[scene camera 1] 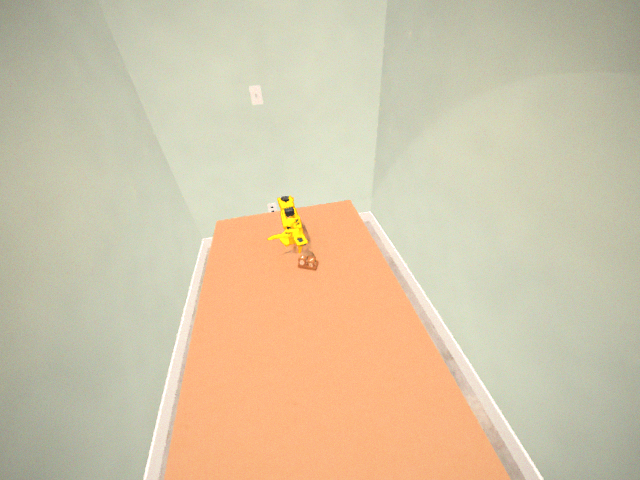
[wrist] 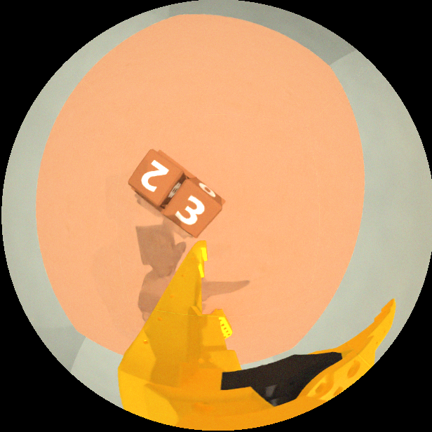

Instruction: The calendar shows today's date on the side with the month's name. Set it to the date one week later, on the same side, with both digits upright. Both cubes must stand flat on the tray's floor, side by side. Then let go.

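Two brown cubes with white digits sit side by side at the small brown tray. In the wrist view, the left cube has a 2 on its upper face; the right cube has a 3 there and a 0 on its far right side. A dark gap with part of a digit shows between them. Their near faces and the tray's floor are hidden, so I cannot tell whether both stand flat. My gripper is wide open and empty. Its fixed jaw's tip appears just short of the right cube, apart from it.
The orange table top surrounds the tray. The yellow arm reaches from the table's back edge, with the wall behind it. White ledges run beside the table in the scene view. The gripper's shadow falls near the cubes.
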